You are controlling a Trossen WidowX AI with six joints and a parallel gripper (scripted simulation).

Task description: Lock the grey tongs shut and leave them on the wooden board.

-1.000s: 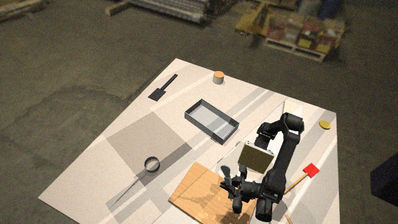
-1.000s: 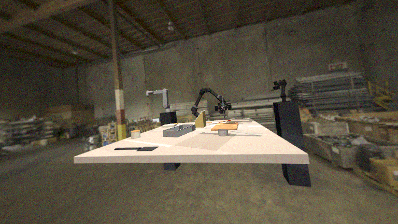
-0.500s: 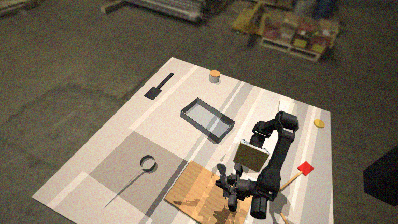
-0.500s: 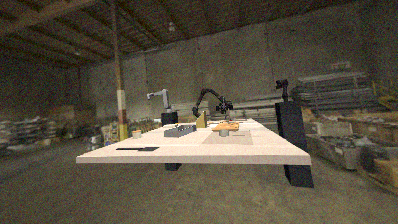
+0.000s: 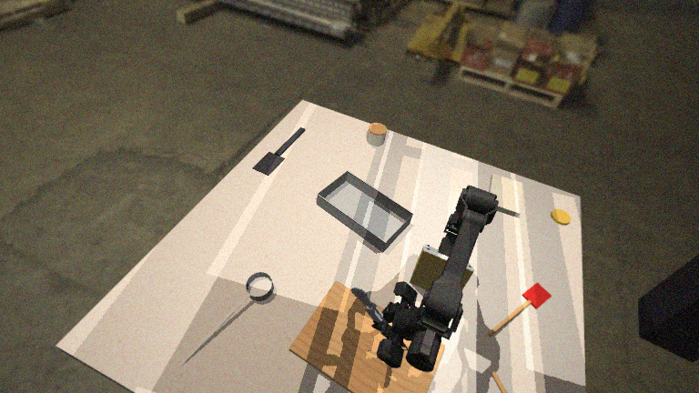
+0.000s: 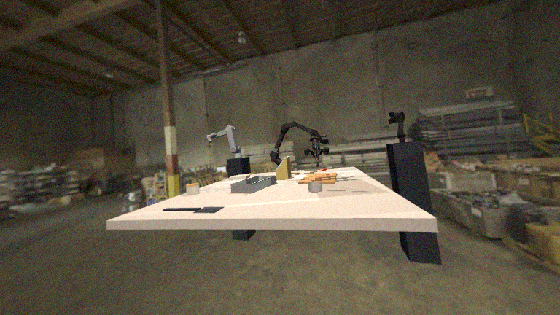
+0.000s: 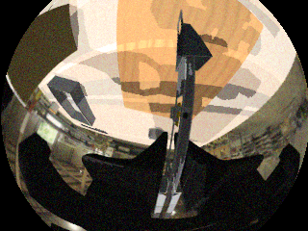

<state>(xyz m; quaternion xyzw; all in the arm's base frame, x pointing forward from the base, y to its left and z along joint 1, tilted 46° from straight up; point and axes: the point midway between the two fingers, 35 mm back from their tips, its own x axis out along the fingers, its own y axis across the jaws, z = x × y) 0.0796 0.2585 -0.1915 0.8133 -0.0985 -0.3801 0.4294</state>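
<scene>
The wooden board lies 10 mm behind my gripper tip and 140 mm below it. Also, from my gripper tip: pale block (210 mm behind, 810 mm to the right, 130 mm below); grey roasting tin (220 mm ahead, 420 mm to the right, 120 mm below); black spatula (660 mm ahead, 520 mm to the right, 140 mm below).
</scene>
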